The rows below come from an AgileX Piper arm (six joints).
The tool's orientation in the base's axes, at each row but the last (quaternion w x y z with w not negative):
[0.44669, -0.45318, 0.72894, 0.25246]
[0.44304, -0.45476, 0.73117, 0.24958]
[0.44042, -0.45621, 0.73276, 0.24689]
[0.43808, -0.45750, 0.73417, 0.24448]
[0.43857, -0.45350, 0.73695, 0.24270]
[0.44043, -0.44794, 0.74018, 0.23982]
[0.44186, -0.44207, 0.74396, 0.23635]
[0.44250, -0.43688, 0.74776, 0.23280]
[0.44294, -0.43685, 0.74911, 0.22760]
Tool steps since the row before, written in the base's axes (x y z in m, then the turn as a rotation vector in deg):
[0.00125, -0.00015, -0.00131, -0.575, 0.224, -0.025]
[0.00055, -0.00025, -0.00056, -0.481, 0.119, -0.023]
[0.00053, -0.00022, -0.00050, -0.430, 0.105, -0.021]
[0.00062, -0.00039, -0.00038, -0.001, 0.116, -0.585]
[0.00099, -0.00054, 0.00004, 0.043, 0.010, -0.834]
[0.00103, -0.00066, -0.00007, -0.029, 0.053, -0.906]
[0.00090, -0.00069, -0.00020, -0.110, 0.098, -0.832]
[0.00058, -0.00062, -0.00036, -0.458, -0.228, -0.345]
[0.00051, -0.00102, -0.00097, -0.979, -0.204, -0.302]
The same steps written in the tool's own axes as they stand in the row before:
[0.00098, -0.00113, 0.00103, 0.034, 0.614, -0.058]
[0.00049, -0.00058, 0.00031, 0.061, 0.482, -0.100]
[0.00043, -0.00055, 0.00030, 0.055, 0.430, -0.090]
[0.00039, -0.00071, 0.00015, 0.454, 0.079, 0.378]
[0.00001, -0.00113, -0.00001, 0.709, 0.000, 0.441]
[0.00014, -0.00122, -0.00001, 0.768, 0.087, 0.477]
[0.00029, -0.00112, -0.00001, 0.701, 0.177, 0.438]
[0.00046, -0.00080, -0.00001, 0.504, 0.291, -0.205]
[0.00118, -0.00092, -0.00002, 0.574, 0.747, -0.451]

